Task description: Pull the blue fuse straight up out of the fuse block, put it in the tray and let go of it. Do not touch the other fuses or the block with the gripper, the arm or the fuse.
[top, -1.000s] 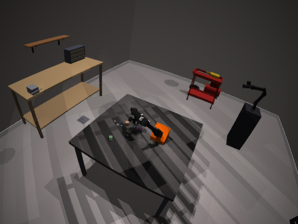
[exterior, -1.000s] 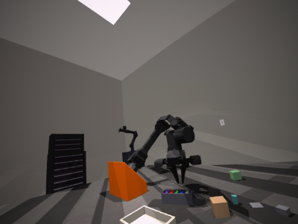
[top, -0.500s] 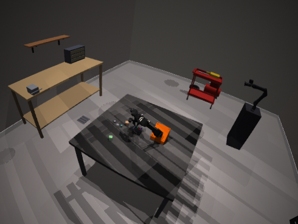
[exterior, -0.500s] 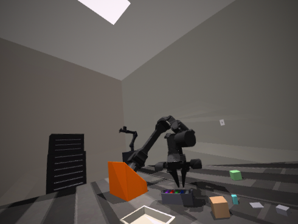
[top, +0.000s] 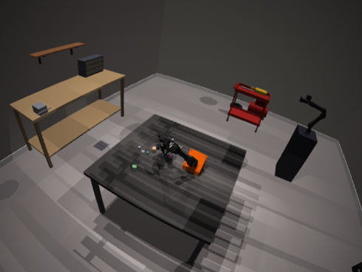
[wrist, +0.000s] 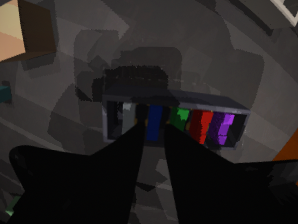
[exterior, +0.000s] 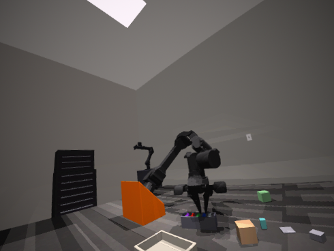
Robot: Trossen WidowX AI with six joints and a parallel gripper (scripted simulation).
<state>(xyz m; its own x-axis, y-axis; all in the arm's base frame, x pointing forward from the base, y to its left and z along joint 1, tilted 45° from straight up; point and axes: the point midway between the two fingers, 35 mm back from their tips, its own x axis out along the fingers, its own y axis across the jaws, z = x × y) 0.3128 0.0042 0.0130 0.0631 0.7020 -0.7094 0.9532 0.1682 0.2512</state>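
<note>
Right now my gripper tip is 20 mm above the blue fuse. Also, from my gripper tip: white tray: 20 mm behind, 190 mm to the right, 40 mm below.
</note>
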